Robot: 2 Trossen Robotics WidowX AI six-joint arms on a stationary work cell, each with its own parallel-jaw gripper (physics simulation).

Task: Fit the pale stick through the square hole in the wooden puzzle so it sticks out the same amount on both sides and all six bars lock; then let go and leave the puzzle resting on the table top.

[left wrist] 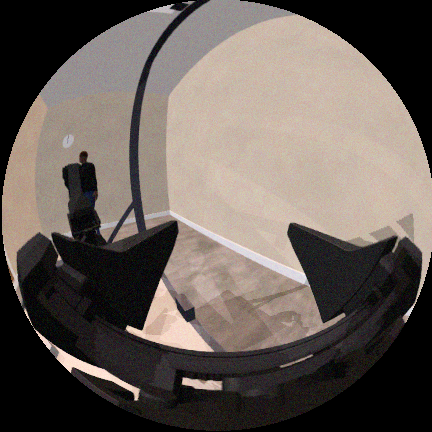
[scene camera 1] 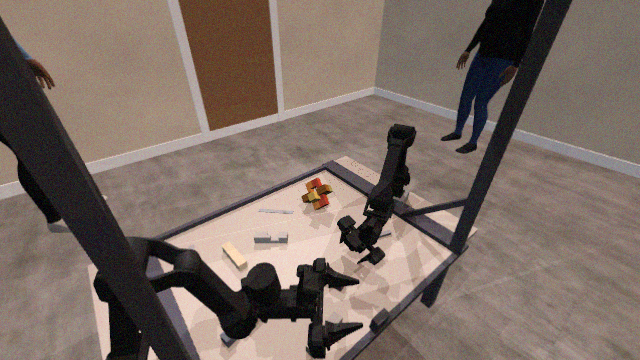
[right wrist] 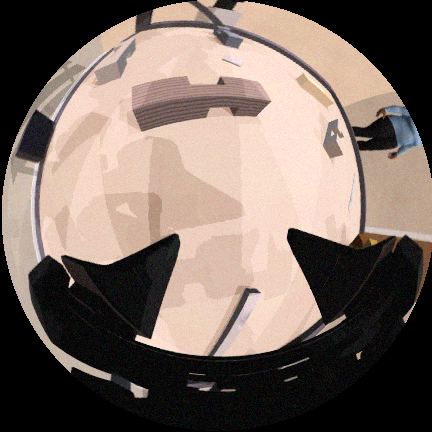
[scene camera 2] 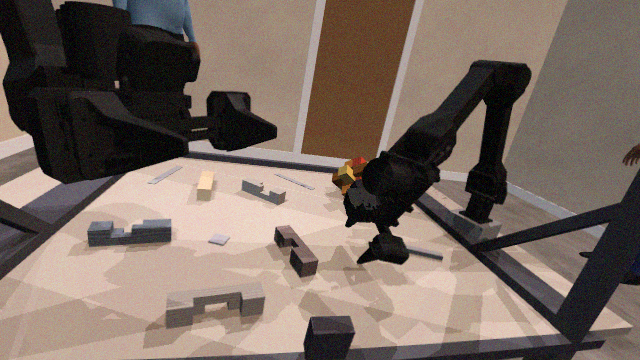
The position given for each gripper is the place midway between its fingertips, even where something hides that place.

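Note:
A frame post [scene camera 2: 604, 270] stands in the scene, along with the robot's grippers. The right gripper [scene camera 1: 348, 253] [scene camera 2: 352, 243] [right wrist: 234, 236] is visible, and so is the left gripper [scene camera 1: 361, 302] [scene camera 2: 239, 138] [left wrist: 234, 227], which is open and holds nothing.

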